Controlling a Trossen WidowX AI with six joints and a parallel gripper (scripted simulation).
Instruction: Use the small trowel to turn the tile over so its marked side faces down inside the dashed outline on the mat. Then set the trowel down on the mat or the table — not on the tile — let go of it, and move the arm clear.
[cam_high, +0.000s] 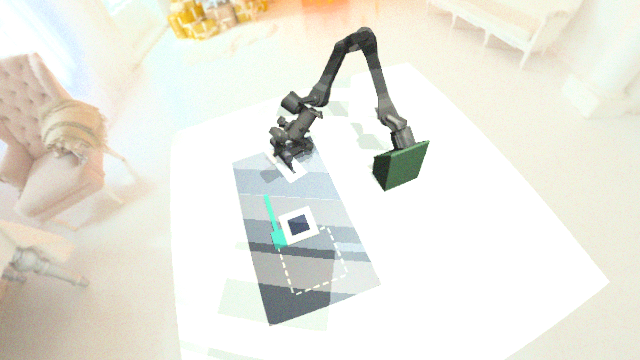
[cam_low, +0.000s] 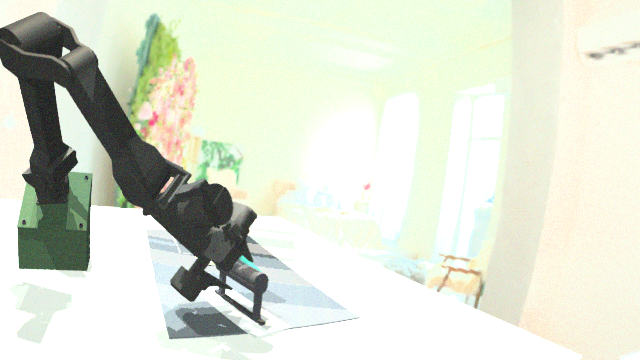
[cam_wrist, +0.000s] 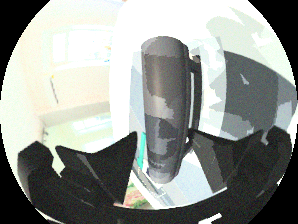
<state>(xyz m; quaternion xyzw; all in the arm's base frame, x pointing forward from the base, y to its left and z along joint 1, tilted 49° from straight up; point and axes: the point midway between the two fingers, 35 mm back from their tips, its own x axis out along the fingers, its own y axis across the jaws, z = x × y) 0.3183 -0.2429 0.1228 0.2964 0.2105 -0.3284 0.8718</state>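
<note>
Now: the grey mat 20 cm to the left of my gripper tip, 7 cm below it and 5 cm ahead of it. Also, from my gripper tip: teal l-shaped strip (21 cm to the left, 12 cm ahead, 5 cm below); then tile (25 cm to the left, 5 cm below, 5 cm ahead); then trowel (2 cm below, 2 cm behind).
</note>
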